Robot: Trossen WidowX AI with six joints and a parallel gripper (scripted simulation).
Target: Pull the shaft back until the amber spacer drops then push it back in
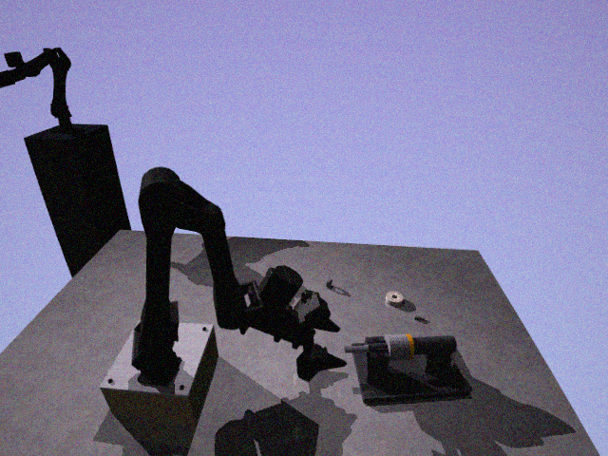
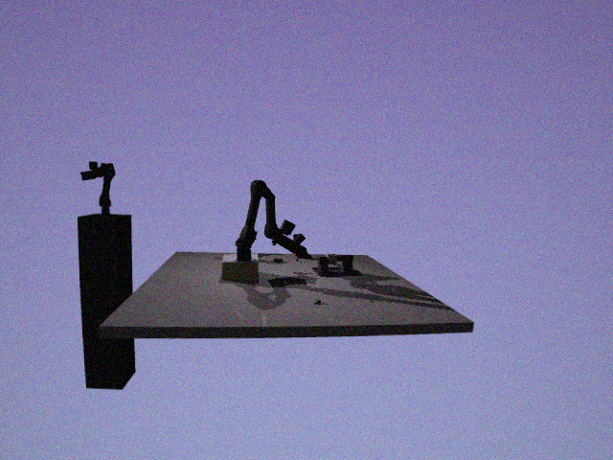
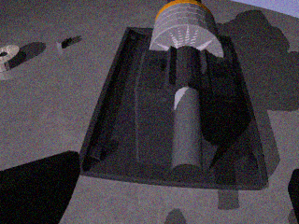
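Now: gripper tip 110 mm short of the grey spacer, 20 mm to the right of it and 10 mm above it. From my gripper tip the other things lie so: amber spacer (140 mm ahead, 30 mm to the left, 10 mm below); grey shaft (110 mm ahead, 20 mm to the left, 10 mm below); white ring (140 mm ahead, 270 mm to the left, 80 mm below).
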